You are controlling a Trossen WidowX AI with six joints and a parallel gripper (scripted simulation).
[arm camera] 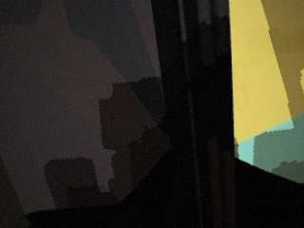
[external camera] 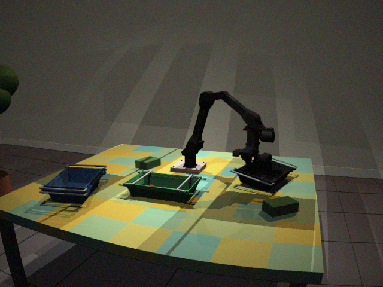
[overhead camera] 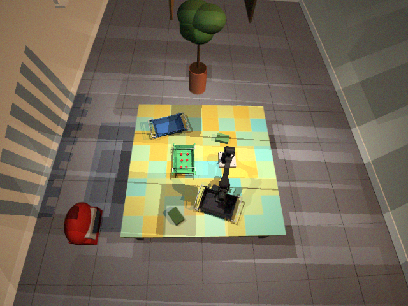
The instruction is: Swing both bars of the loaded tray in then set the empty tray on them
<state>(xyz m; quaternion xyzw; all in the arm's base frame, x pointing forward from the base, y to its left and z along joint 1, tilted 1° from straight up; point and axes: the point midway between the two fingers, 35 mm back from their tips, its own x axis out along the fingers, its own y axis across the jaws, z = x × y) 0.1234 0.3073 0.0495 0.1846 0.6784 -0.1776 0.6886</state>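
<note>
Right now the black tray is 7 cm to the left of my gripper tip, 4 cm ahead of it and 2 cm above it.
</note>
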